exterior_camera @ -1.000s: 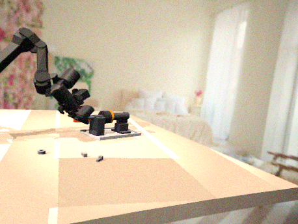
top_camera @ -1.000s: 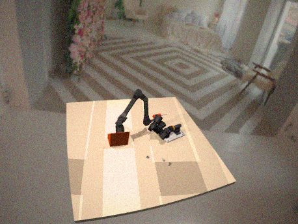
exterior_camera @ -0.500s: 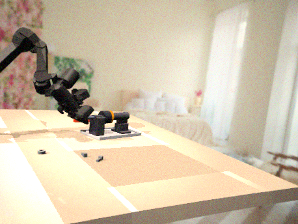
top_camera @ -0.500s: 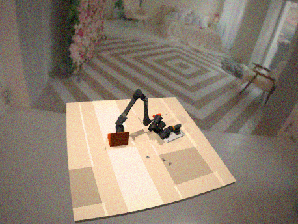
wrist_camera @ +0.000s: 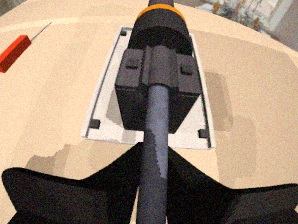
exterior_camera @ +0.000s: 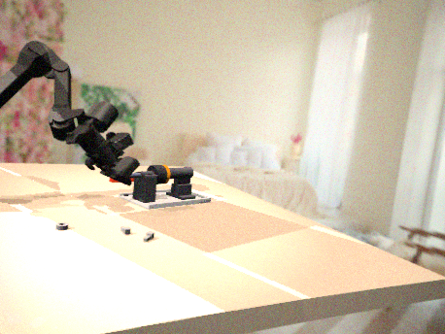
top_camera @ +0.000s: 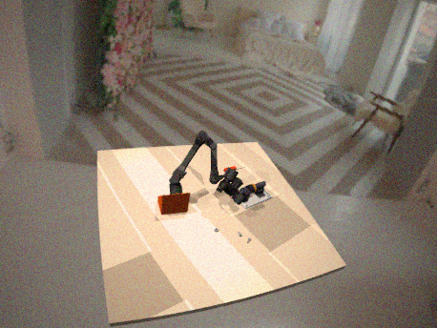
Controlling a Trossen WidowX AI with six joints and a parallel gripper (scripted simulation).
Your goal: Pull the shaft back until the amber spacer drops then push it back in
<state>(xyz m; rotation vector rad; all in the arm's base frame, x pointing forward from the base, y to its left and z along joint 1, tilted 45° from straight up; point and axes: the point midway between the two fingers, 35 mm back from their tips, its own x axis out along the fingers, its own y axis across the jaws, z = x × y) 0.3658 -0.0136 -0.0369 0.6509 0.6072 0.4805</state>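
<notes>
My gripper tip is 30 mm short of the grey shaft, 20 mm below it and 10 mm to the right of it. From my gripper tip the other things lie so: dark spacer 70 mm ahead, 20 mm to the left, 20 mm above.
</notes>
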